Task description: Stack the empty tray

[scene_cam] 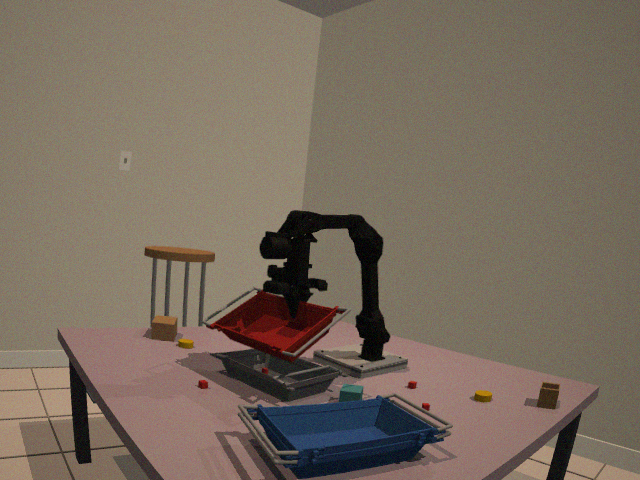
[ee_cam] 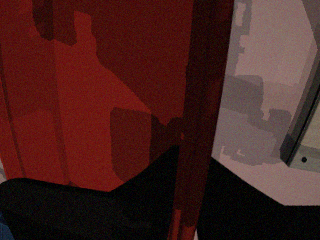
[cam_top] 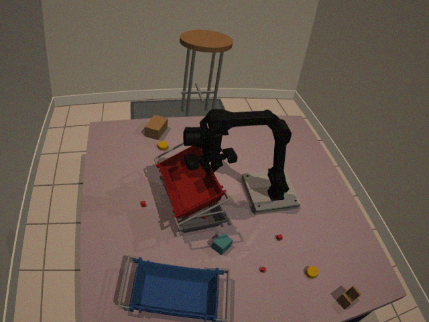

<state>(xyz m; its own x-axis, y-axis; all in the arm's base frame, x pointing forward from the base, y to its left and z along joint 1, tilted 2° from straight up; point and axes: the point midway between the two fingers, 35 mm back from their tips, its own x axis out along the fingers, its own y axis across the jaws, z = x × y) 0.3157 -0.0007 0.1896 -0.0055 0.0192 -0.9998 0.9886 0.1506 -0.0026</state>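
Right now the red tray is 80 mm ahead of my gripper tip, 10 mm to the left of it and 10 mm below it. From my gripper tip the other things lie so: teal cube (30 mm behind, 220 mm to the left, 160 mm below); small brown box (470 mm behind, 560 mm to the left, 170 mm below); tan box (170 mm ahead, 510 mm to the right, 150 mm below).
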